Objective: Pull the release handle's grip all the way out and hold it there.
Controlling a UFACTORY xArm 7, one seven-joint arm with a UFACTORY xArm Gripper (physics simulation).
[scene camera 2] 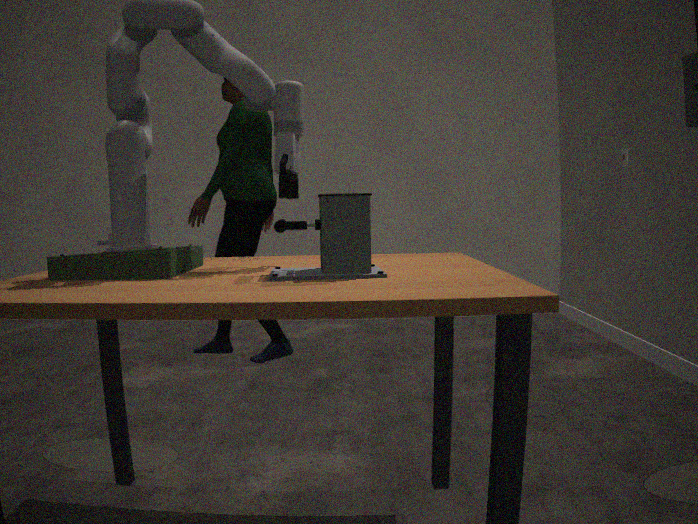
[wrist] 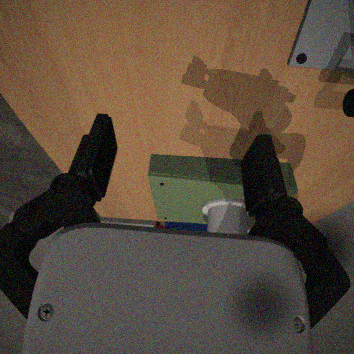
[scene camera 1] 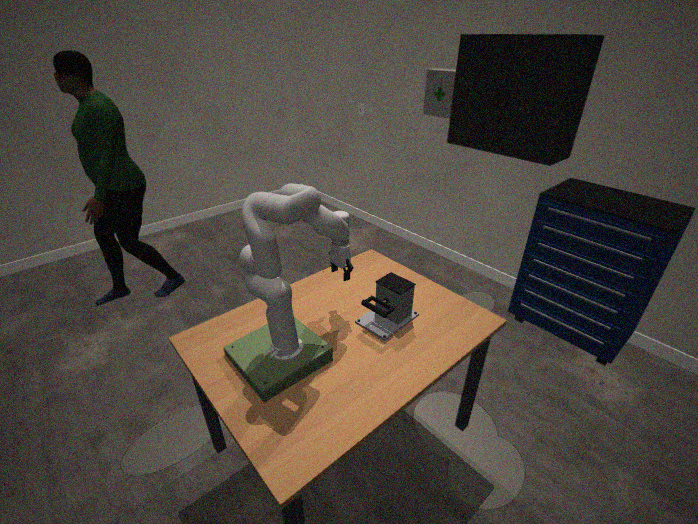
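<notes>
The release handle's black looped grip stands out sideways from the grey box, on a short light rod that shows in scene camera 2. The box stands on a pale plate. In the wrist view, a black end of the grip shows at the right edge. My gripper is open and empty, pointing down. It hangs higher than the grip and off to its far side as seen from scene camera 2, touching nothing.
The wooden table also bears the arm's green base. A person in green is beyond the table. A blue drawer cabinet stands right of it in scene camera 1.
</notes>
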